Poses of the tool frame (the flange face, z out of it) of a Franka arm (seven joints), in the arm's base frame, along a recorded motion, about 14 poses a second.
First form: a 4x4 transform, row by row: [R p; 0 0 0 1], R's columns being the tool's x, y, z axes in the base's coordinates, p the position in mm. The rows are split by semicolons.
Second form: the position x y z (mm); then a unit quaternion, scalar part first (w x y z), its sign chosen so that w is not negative. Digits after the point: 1 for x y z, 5 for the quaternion.
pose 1, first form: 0.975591 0.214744 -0.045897 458.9; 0.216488 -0.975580 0.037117 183.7; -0.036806 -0.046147 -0.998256 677.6; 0 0 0 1
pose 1, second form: 458.9 183.7 677.6 0.02095 -0.99366 -0.10850 0.02081
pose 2, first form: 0.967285 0.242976 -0.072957 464.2; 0.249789 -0.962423 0.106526 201.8; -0.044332 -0.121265 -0.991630 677.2; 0 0 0 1
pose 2, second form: 464.2 201.8 677.2 0.05752 -0.99012 -0.12442 0.02961
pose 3, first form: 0.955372 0.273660 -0.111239 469.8; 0.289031 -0.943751 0.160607 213.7; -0.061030 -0.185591 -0.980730 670.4; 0 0 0 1
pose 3, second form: 469.8 213.7 670.4 0.08788 -0.98487 -0.14283 0.04373
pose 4, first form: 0.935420 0.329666 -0.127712 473.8; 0.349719 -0.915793 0.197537 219.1; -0.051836 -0.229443 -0.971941 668.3; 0 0 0 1
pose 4, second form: 473.8 219.1 668.3 0.10919 -0.97764 -0.17373 0.04591
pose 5, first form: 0.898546 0.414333 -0.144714 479.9; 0.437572 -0.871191 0.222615 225.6; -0.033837 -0.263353 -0.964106 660.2; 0 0 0 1
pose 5, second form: 479.9 225.6 660.2 0.12575 -0.96616 -0.22044 0.04620
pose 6, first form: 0.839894 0.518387 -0.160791 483.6; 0.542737 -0.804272 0.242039 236.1; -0.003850 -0.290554 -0.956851 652.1; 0 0 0 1
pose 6, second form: 483.6 236.1 652.1 0.14033 -0.94882 -0.27959 0.04338
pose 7, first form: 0.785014 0.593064 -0.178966 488.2; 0.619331 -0.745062 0.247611 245.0; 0.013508 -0.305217 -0.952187 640.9; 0 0 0 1
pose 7, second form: 488.2 245.0 640.9 0.14813 -0.93304 -0.32485 0.04433
